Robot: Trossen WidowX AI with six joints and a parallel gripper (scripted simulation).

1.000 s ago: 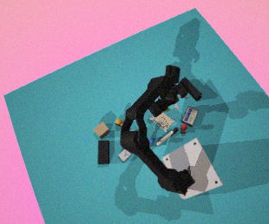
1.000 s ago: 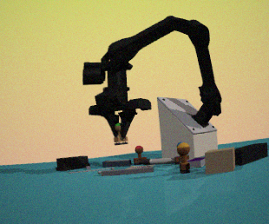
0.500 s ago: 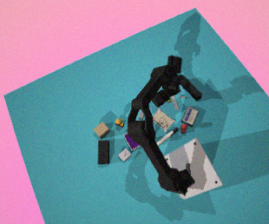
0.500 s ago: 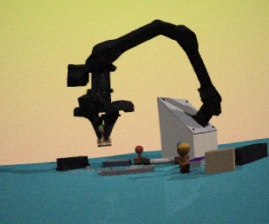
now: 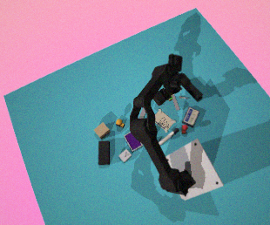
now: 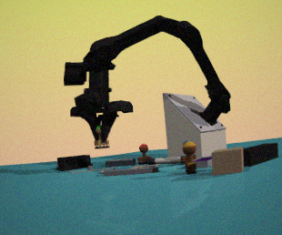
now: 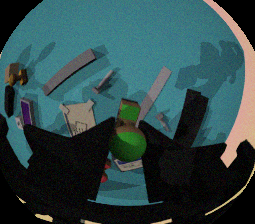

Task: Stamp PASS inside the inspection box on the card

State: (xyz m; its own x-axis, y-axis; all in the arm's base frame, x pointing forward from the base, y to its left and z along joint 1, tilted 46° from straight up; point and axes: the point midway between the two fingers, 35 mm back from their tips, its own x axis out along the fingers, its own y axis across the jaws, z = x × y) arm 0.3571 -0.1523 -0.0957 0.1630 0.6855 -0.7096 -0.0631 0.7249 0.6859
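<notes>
My gripper tip is 9 cm above the beige card, 8 cm to the right of it and 7 cm past it. Round my gripper tip: black box: 14 cm to the right, 7 cm below, 2 cm behind; green-knobbed stamp: right at my gripper tip; red-knobbed stamp: 17 cm behind, 6 cm below, 2 cm to the left.
</notes>
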